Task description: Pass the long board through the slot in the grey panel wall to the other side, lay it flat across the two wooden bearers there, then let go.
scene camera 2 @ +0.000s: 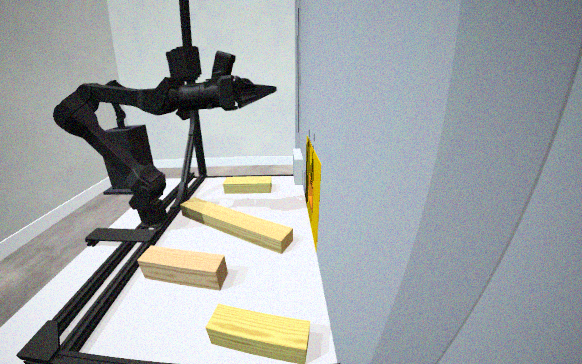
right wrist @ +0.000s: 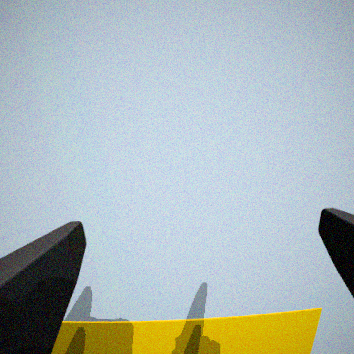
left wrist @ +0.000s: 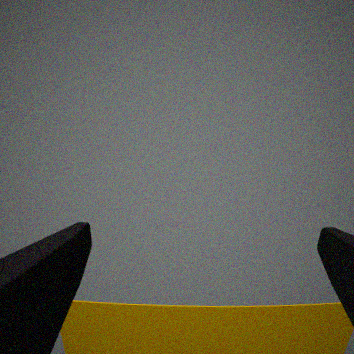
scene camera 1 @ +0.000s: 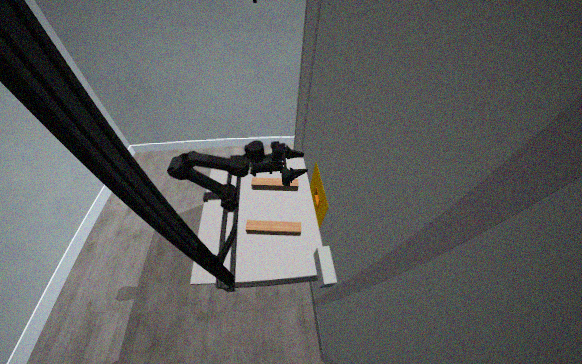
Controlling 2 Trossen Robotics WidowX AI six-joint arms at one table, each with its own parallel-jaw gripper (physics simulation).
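Where they show: left gripper, fingertip midpoint: (left wrist: 206, 236) (scene camera 1: 305, 161); right gripper, fingertip midpoint: (scene camera 2: 276, 89) (right wrist: 203, 226); left arm's base, link origin: (scene camera 1: 230, 206); right arm's base, link origin: (scene camera 2: 154, 221).
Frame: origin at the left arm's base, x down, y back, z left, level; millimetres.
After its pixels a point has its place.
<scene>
The long board (scene camera 2: 237, 222) @[x -19, y -668, z 34 mm] lies slantwise on the table in scene camera 2. Two wooden bearers (scene camera 1: 274, 183) @[x -28, y -231, z 115 mm] (scene camera 1: 273, 226) @[x -28, y -212, z -137 mm] lie roughly parallel on the table in scene camera 1, with no board on them. The grey panel wall (scene camera 1: 450, 125) @[x -707, y -432, z -352 mm] (scene camera 2: 375, 150) @[x -283, y -482, z 346 mm] (left wrist: 200, 125) @[x -332, y -432, z -2 mm] (right wrist: 200, 125) @[x -351, y -482, z 7 mm] carries a yellow plate (scene camera 1: 322, 202) @[x -134, y -431, z -91 mm] (scene camera 2: 315, 200) @[x -93, y -484, z 66 mm] (left wrist: 205, 330) @[x -165, y -432, z -15 mm] (right wrist: 250, 332) @[x -171, y -484, z 48 mm]; the slot itself is seen too edge-on to make out. My left gripper (scene camera 1: 304, 162) @[x -298, y -352, z 0 mm] (left wrist: 206, 236) @[x -298, y -352, z 0 mm] is open and empty, above the farther bearer's wall end. My right gripper (scene camera 2: 273, 90) @[x -325, y -565, z 0 mm] (right wrist: 203, 226) @[x -325, y -565, z 0 mm] is open and empty, high above the board, facing the wall.
In scene camera 2, a short orange-brown block (scene camera 2: 182, 265) @[x -31, y -744, z 199 mm], a yellow block (scene camera 2: 257, 330) @[x -25, y -593, z 321 mm] in front and another yellow block (scene camera 2: 247, 185) @[x -11, y -677, z -206 mm] at the back lie around the board. A white box (scene camera 1: 327, 265) @[x -81, y -409, z -348 mm] (scene camera 2: 298, 167) @[x -50, y -498, z -270 mm] sits by the wall. Black rails run along the tables.
</scene>
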